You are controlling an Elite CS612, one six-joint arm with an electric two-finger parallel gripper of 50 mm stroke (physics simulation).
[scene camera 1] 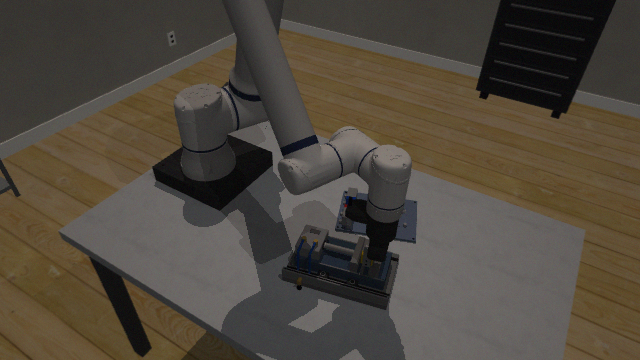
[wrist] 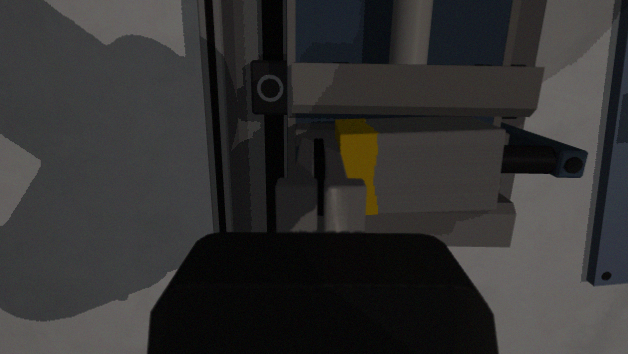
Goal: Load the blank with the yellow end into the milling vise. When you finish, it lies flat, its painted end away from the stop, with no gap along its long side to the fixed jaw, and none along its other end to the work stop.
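Observation:
The blank lies flat in the milling vise, its yellow end to the left in the wrist view. Its other end meets the black rod of the work stop; no gap shows there. Its long side lies along the fixed jaw with no gap visible, though the fingers hide the left part. The moving jaw stands apart from the blank's opposite side by a narrow strip. My gripper is shut and empty, its fingertips low beside the yellow end. Whether they touch it cannot be told.
A blue-grey plate with small parts lies behind the vise. The vise's cylinder block with blue hoses stands at its left end. A dark clamp with a round screw sits beside the moving jaw. The robot base stands at the table's back left.

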